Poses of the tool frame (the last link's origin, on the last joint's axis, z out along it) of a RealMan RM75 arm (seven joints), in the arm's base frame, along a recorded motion.
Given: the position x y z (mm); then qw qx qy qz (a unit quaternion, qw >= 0).
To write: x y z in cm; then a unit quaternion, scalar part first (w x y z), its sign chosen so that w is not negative. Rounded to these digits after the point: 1 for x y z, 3 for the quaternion.
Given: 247 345 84 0.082 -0.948 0.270 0.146
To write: 24.7 34.5 8.4 0.082 -0.948 0.270 0.146
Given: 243 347 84 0.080 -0.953 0.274 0.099
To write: 24.3 34.7 8.4 0.080 -0.953 0.274 0.099
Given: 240 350 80 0.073 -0.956 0.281 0.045
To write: 24.0 35.0 8.0 0.073 -0.956 0.281 0.045
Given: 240 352 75 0.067 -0.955 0.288 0.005
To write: 24.0 35.2 7.5 0.067 -0.955 0.288 0.005
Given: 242 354 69 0.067 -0.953 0.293 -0.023
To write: 24.2 35.4 6.9 0.067 -0.953 0.293 -0.023
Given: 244 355 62 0.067 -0.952 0.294 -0.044
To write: 24.4 35.5 6.2 0.067 -0.952 0.294 -0.044
